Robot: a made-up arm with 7 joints. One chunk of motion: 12 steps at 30 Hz.
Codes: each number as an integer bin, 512 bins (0 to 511) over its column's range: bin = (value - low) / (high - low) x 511, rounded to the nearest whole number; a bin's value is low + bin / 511 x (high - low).
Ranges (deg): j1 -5.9..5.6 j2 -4.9..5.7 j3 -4.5..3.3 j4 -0.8..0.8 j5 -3..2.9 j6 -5.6..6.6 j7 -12.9..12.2
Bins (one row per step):
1: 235 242 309 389 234 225 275
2: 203 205 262 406 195 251 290
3: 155 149 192 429 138 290 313
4: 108 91 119 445 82 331 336
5: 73 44 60 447 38 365 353
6: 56 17 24 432 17 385 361
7: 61 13 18 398 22 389 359
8: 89 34 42 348 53 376 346
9: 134 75 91 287 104 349 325
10: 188 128 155 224 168 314 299
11: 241 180 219 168 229 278 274
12: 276 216 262 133 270 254 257
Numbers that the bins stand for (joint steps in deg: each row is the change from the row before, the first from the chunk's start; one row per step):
1: -0.611 0.120 0.217 0.418 -0.298 -0.228 0.608
2: -1.332 -0.648 -0.501 0.471 -0.749 0.393 1.345
3: -2.412 -1.809 -1.569 0.543 -1.407 1.324 2.474
4: -3.469 -3.012 -2.684 0.593 -2.053 2.303 3.604
5: -4.257 -3.987 -3.584 0.600 -2.561 3.114 4.439
6: -4.640 -4.547 -4.134 0.553 -2.804 3.592 4.832
7: -4.527 -4.630 -4.225 0.446 -2.746 3.687 4.734
8: -3.897 -4.195 -3.859 0.290 -2.388 3.377 4.095
9: -2.884 -3.344 -3.111 0.099 -1.799 2.732 3.064
10: -1.669 -2.245 -2.134 -0.099 -1.060 1.897 1.787
11: -0.476 -1.166 -1.157 -0.274 -0.356 1.037 0.559
12: 0.311 -0.419 -0.501 -0.384 0.117 0.464 -0.276

